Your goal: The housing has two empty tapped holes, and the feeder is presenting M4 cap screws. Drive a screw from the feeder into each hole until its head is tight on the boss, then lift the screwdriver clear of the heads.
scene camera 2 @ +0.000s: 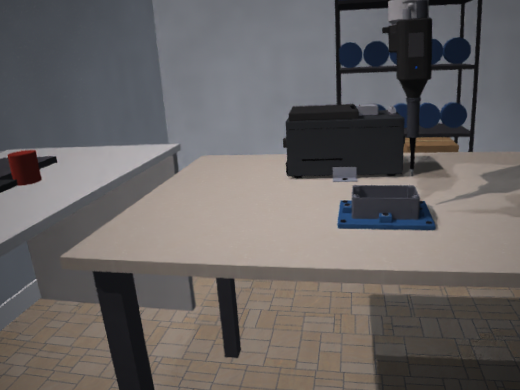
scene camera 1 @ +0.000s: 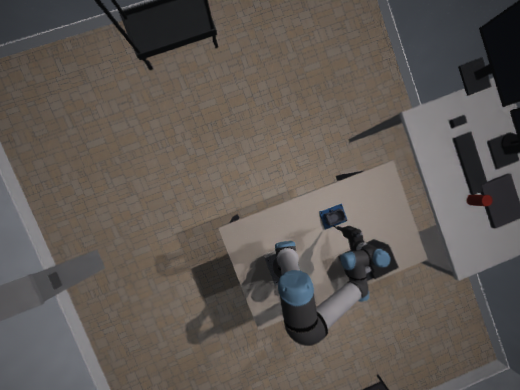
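The grey open-topped housing point(scene camera 1: 335, 217) point(scene camera 2: 385, 206) sits on a blue fixture plate point(scene camera 1: 325, 224) point(scene camera 2: 352, 224) on the light table. Its tapped holes are too small to make out. The black feeder point(scene camera 1: 391, 268) point(scene camera 2: 345, 145) stands behind it in scene camera 2 and is partly covered by the arm in scene camera 1. My screwdriver point(scene camera 1: 338, 228) point(scene camera 2: 411, 173) points down, its tip beside the fixture plate in scene camera 1 and behind and right of the housing in scene camera 2. A small pale piece, apparently a cap screw, shows at the bit's end, above the table.
A small pale bracket point(scene camera 2: 345, 174) stands before the feeder. The arm base is on the table point(scene camera 1: 245, 240) point(scene camera 2: 225, 215). A white desk point(scene camera 1: 435, 150) point(scene camera 2: 100, 172) with a red cup point(scene camera 1: 479, 200) point(scene camera 2: 25, 167) is alongside. A shelf rack point(scene camera 2: 338, 80) stands behind.
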